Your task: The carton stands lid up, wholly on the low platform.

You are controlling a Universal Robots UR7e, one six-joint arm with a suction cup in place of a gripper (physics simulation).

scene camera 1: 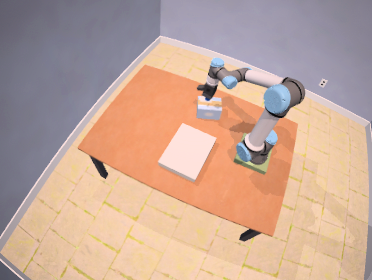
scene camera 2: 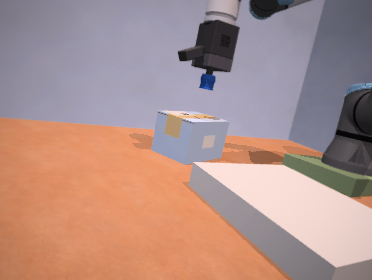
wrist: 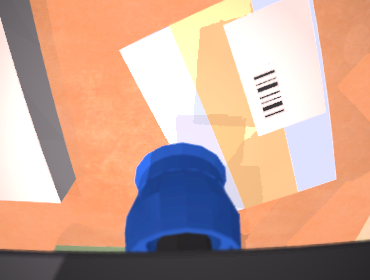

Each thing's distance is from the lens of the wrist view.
my suction cup (wrist: 180,186): 6 cm
pale blue carton (wrist: 250,88): 16 cm
low white platform (wrist: 43,170): 30 cm
The marked spots on the pale blue carton and my suction cup are 11 cm apart.
